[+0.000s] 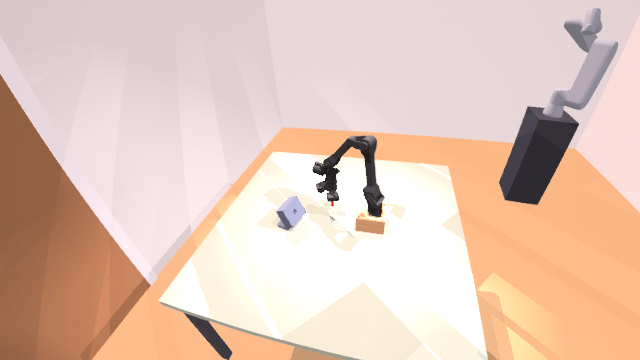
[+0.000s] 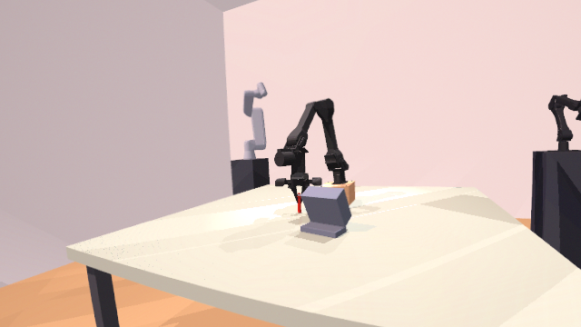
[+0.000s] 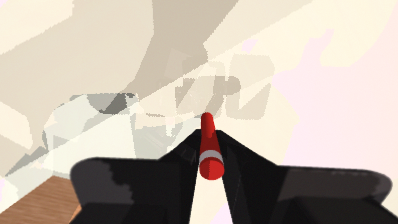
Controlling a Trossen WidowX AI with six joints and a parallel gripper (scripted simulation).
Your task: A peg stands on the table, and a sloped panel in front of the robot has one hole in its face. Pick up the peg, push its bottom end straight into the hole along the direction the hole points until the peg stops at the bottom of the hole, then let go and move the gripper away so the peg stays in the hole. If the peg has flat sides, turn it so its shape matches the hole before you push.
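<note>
The grey-blue sloped panel is 18 cm to the left of my gripper tip, 16 cm ahead of it and 4 cm above it. Also, from my gripper tip: red peg 2 cm above.
</note>
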